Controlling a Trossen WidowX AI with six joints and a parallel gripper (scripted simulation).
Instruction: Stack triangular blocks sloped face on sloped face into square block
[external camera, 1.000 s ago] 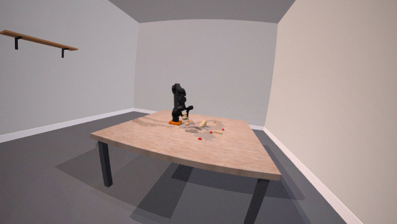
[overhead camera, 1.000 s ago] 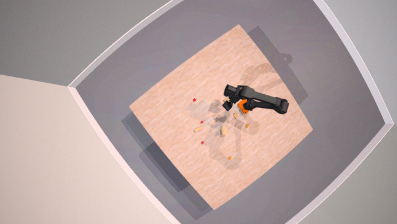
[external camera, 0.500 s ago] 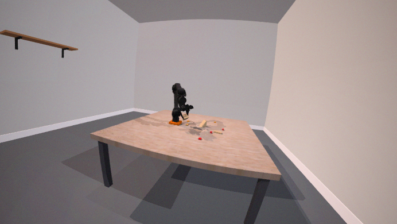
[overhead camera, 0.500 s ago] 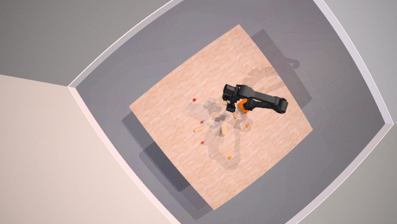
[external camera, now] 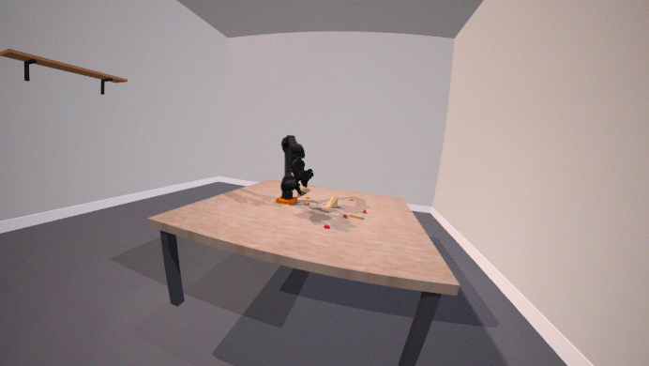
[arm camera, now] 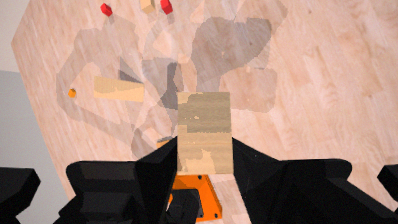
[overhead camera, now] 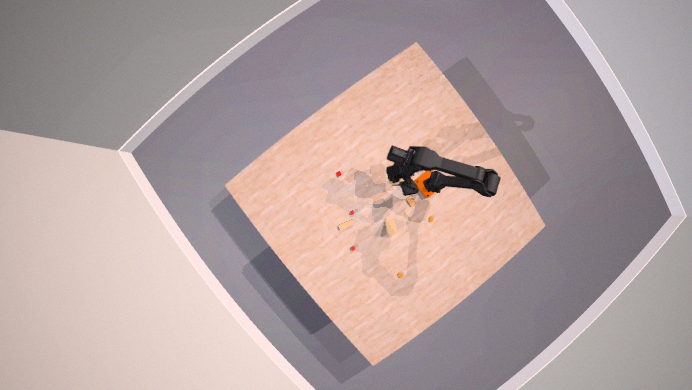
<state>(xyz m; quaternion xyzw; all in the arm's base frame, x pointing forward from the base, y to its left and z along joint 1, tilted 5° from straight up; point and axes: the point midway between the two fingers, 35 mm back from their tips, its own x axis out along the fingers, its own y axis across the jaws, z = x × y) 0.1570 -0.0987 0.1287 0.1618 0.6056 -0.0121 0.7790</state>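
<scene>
The triangular block is 1 cm behind my gripper tip and 1 cm above it.
</scene>
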